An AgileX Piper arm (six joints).
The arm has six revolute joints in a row. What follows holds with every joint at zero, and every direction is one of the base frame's. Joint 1 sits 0.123 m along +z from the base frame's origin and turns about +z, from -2.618 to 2.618 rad. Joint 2 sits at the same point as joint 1 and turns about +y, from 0 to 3.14 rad. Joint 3 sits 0.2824 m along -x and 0.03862 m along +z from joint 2 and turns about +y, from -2.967 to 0 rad. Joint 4 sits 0.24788 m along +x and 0.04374 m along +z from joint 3 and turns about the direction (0.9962, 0, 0.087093), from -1.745 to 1.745 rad. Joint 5 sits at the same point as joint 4 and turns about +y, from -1.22 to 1.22 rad. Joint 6 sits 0.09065 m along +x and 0.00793 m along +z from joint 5 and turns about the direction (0.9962, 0, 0.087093), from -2.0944 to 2.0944 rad. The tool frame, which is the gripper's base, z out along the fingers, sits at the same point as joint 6; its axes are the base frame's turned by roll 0, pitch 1.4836 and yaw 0 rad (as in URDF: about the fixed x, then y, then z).
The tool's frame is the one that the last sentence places.
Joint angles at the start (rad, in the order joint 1, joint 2, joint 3, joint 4, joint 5, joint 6):
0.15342 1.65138 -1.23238 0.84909 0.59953 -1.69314
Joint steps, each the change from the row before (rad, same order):
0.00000 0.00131 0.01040 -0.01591 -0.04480 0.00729
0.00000 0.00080 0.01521 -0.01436 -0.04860 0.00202
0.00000 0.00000 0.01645 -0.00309 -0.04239 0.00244
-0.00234 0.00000 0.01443 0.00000 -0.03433 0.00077
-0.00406 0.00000 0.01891 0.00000 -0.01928 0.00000
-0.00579 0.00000 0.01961 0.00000 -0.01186 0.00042
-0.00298 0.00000 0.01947 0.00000 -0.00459 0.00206
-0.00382 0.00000 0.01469 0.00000 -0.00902 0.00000
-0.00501 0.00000 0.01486 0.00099 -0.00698 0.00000
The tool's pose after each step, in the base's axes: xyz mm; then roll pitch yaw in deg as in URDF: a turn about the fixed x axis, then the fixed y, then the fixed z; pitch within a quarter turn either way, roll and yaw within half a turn. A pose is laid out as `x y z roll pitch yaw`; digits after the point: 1 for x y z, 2 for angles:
357.3 91.1 281.1 -144.72 40.60 -94.04
358.9 88.1 277.4 -143.13 39.45 -94.72
359.7 85.6 273.8 -142.07 38.93 -95.73
360.3 82.8 270.7 -141.27 38.58 -96.72
359.4 79.9 265.6 -141.56 38.19 -97.87
358.0 76.8 260.1 -142.30 37.82 -99.13
355.7 75.2 254.4 -143.47 37.53 -100.26
354.4 73.0 250.3 -143.99 37.22 -101.13
353.0 70.6 246.1 -144.64 36.95 -102.09

